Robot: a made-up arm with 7 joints.
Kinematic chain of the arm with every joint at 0, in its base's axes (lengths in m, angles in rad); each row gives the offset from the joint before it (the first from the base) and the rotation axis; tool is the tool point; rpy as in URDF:
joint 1: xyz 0 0 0.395 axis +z
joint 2: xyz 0 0 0 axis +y
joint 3: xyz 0 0 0.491 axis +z
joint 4: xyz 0.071 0 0 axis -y
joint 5: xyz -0.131 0 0.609 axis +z
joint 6: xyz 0 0 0 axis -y
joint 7: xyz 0.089 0 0 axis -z
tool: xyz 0 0 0 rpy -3.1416 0 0
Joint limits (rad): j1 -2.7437..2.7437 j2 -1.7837..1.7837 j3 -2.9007..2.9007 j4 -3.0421..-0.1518 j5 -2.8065..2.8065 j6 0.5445..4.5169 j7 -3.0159..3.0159
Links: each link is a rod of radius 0.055 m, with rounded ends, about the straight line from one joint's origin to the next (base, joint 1, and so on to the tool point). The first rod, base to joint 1, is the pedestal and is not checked.
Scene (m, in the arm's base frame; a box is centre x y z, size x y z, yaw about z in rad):
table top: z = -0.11
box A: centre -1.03 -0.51 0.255 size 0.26 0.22 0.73 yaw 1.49
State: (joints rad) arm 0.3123 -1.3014 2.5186 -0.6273 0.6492 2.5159 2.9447
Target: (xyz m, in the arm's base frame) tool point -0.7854 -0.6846 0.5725
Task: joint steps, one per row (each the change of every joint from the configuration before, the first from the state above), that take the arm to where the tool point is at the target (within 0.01 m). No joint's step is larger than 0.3 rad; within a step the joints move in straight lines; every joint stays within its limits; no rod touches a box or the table.
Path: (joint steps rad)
1: 0.0645 0.1976 0.0235 -0.0406 -0.2526 0.0728 -0.0388
2: 0.0645 0.1976 0.0234 -0.0406 -0.2526 0.0728 -0.0389
3: 0.0645 0.1977 0.0235 -0.0405 -0.2525 0.0728 -0.0388
4: 0.0645 0.1976 0.0235 -0.0406 -0.2526 0.0727 -0.0388
5: 0.0645 0.1976 0.0235 -0.0406 -0.2526 0.0728 -0.0389
6: 0.0727 -0.0920 -0.0016 -0.0851 0.2736 -0.0309 0.0531
7: 0.0726 -0.0920 -0.0015 -0.0850 0.2736 -0.0309 0.0531
8: 0.0727 -0.0920 -0.0016 -0.0851 0.2736 -0.0309 0.0530
9: 0.0726 -0.0921 -0.0015 -0.0851 0.2737 -0.0309 0.0531
10: 0.0727 -0.0920 -0.0015 -0.0850 0.2736 -0.0309 0.0531
11: -0.0266 -0.0079 0.1813 -0.0660 -0.0239 0.0535 -0.0712

